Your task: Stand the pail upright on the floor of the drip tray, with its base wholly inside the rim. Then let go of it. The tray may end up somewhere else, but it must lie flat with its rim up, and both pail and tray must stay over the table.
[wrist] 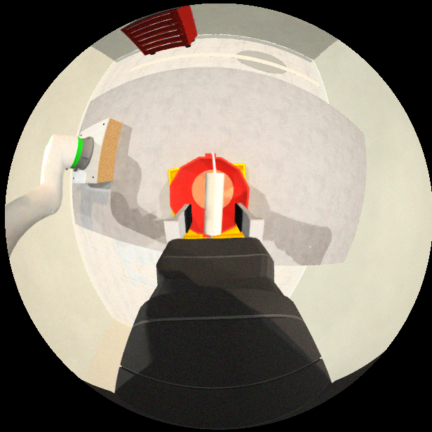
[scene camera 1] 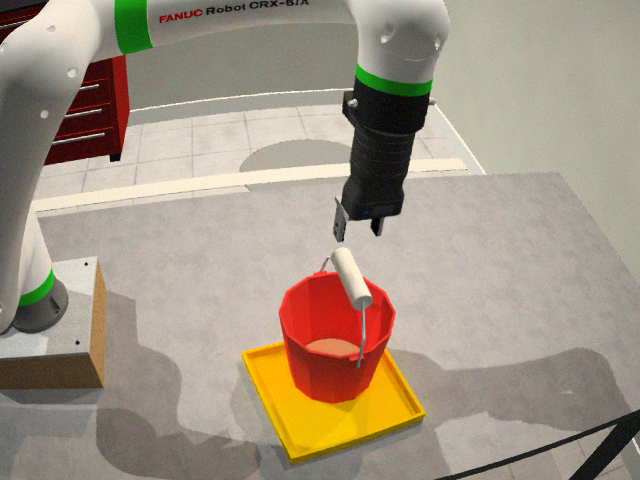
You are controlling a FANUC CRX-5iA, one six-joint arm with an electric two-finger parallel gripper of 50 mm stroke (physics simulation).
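Places are measured from the arm's base along level axes (x right, y ahead, z up), in millimetres.
Where they show: gripper, fingertip midpoint: (scene camera 1: 356, 234); arm's base, origin of the base link: (scene camera 1: 37, 306).
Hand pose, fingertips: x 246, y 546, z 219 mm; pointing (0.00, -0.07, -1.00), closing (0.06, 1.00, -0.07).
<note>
Things, the pixels of their centre, and the offset from my fingertips. "*": a spot on its surface instead. Level surfaces: height alone.
- red pail, surface spot: (scene camera 1: 331, 379) * dy -59, dx +77, dz -226 mm
- yellow drip tray, body centre: (scene camera 1: 331, 388) dy -39, dx +45, dz -308 mm
- pail's white handle grip, body centre: (scene camera 1: 351, 278) dy -4, dx +5, dz -80 mm
- grey table, its level: dz -320 mm
The red pail (scene camera 1: 331, 379) (wrist: 181, 192) stands upright on the floor of the yellow drip tray (scene camera 1: 310, 431) (wrist: 241, 169). The visible front of its base is inside the rim; the back of the base is hidden by the pail. The tray lies flat on the table, rim up. The pail's white handle grip (scene camera 1: 351, 277) (wrist: 214, 200) is raised above its mouth on a thin wire bail. My gripper (scene camera 1: 358, 237) (wrist: 212, 212) is open and empty, a little above the grip and apart from it, with one finger to each side of it in the wrist view.
The grey table (scene camera 1: 206, 268) (wrist: 280, 120) carries the tray and the robot's base block (scene camera 1: 97, 330) (wrist: 109, 151) at the left. The table's front edge passes to the right of and below the tray in the scene view. A red drawer cabinet (scene camera 1: 118, 103) (wrist: 186, 27) stands beyond the table.
</note>
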